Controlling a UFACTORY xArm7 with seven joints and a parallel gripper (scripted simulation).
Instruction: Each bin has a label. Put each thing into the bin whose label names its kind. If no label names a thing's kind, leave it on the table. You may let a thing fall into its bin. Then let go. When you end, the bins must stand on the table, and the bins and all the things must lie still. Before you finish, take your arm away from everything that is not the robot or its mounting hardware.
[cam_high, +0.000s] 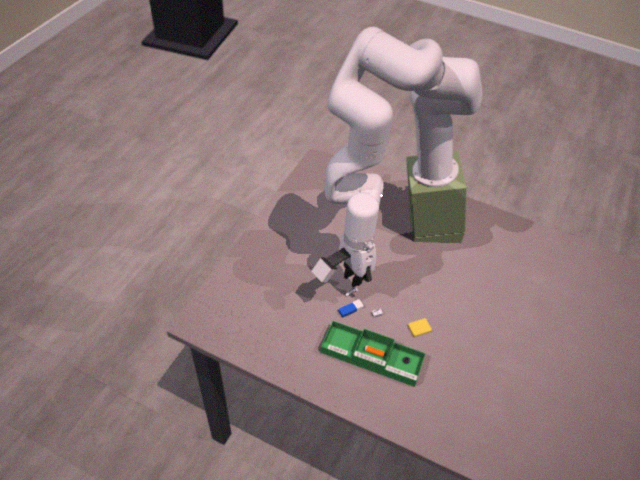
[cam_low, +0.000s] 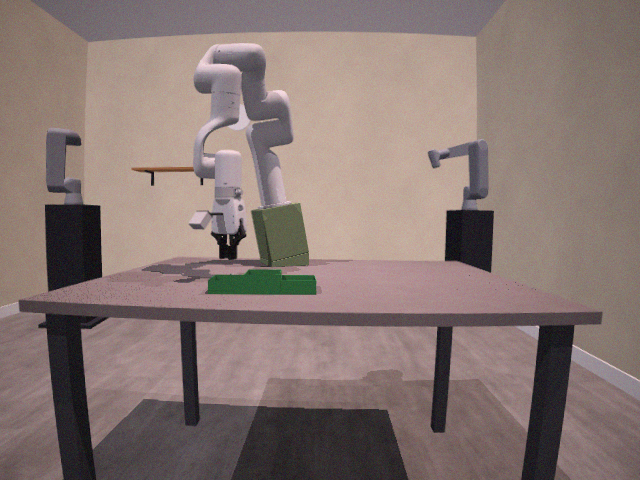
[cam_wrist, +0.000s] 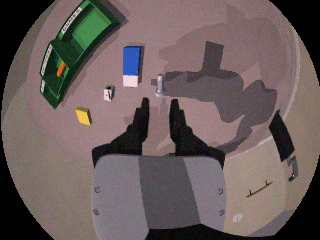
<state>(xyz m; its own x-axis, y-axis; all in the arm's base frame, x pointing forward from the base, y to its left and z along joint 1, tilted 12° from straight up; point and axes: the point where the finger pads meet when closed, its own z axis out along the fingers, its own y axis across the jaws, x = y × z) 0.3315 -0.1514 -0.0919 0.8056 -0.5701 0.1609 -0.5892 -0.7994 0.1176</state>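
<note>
My gripper is now 70 mm above the grey metal piece. Also, from my hand: blue-and-white block (70 mm below, 50 mm ahead, 20 mm to the left); grey thing (80 mm to the left, 70 mm below, 50 mm ahead); orange thing (160 mm ahead, 110 mm to the left, 60 mm below).
</note>
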